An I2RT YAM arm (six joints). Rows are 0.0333 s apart.
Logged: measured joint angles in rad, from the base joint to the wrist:
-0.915 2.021 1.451 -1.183 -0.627 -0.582
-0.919 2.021 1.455 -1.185 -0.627 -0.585
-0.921 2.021 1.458 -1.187 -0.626 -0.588
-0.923 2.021 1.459 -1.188 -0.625 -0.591
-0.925 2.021 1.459 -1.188 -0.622 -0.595
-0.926 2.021 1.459 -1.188 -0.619 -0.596
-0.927 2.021 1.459 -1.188 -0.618 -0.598
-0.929 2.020 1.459 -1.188 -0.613 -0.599
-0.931 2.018 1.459 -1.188 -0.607 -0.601
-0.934 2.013 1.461 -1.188 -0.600 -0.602
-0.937 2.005 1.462 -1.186 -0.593 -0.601
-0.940 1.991 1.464 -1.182 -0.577 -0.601
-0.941 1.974 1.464 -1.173 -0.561 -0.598
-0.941 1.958 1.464 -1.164 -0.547 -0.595
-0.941 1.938 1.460 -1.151 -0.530 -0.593
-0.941 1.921 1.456 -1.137 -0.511 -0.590
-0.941 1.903 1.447 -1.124 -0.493 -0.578
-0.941 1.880 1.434 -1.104 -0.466 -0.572
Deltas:
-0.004 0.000 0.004 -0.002 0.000 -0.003
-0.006 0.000 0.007 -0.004 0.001 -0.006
-0.008 0.000 0.008 -0.005 0.002 -0.009
-0.010 0.000 0.008 -0.005 0.005 -0.013
-0.011 0.000 0.008 -0.005 0.008 -0.014
-0.012 0.000 0.008 -0.005 0.009 -0.016
-0.014 -0.001 0.008 -0.005 0.014 -0.017
-0.016 -0.003 0.008 -0.005 0.020 -0.019
-0.019 -0.008 0.010 -0.005 0.027 -0.020
-0.022 -0.016 0.011 -0.003 0.034 -0.019
-0.025 -0.030 0.013 0.001 0.050 -0.019
-0.026 -0.047 0.013 0.010 0.066 -0.016
-0.026 -0.063 0.013 0.019 0.080 -0.013
-0.026 -0.083 0.009 0.032 0.097 -0.011
-0.026 -0.100 0.005 0.046 0.116 -0.008
-0.026 -0.118 -0.004 0.059 0.134 0.004
-0.026 -0.141 -0.017 0.079 0.161 0.010

